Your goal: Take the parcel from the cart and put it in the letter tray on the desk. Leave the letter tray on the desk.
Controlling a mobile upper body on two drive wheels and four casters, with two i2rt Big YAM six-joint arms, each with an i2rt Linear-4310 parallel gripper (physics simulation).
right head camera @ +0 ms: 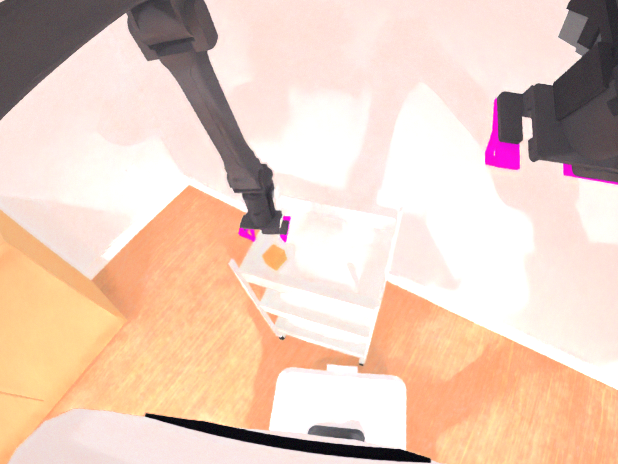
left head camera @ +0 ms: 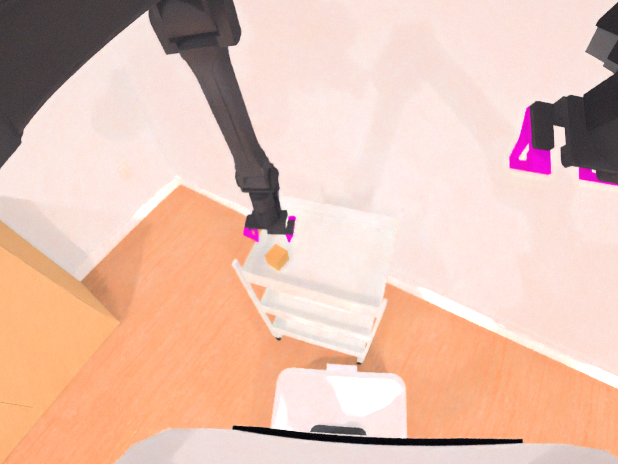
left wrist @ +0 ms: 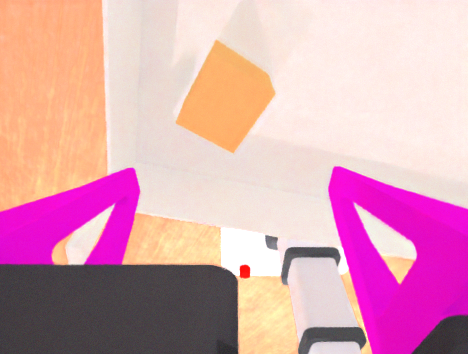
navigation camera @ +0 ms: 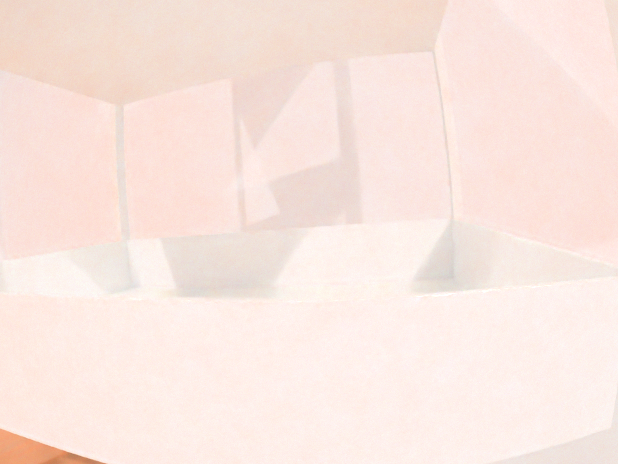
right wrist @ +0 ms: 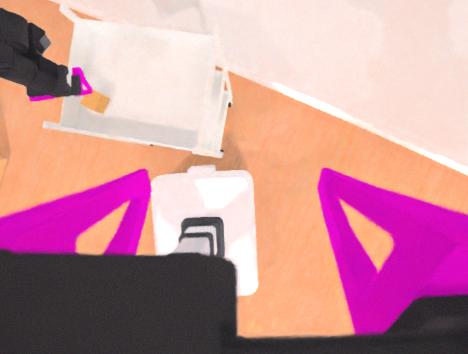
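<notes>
The parcel, a small orange box, lies in the top tray of the white cart, near its left end. My left gripper is open and empty above that end of the cart. The parcel shows beyond and between its fingertips in the left wrist view, apart from them. My right gripper is open and empty, well to the right of the cart. The letter tray does not show in these views.
The robot's white base stands close in front of the cart. A pale wall rises behind the cart. A large tan surface lies at the left. The navigation camera faces a white cart shelf very close up.
</notes>
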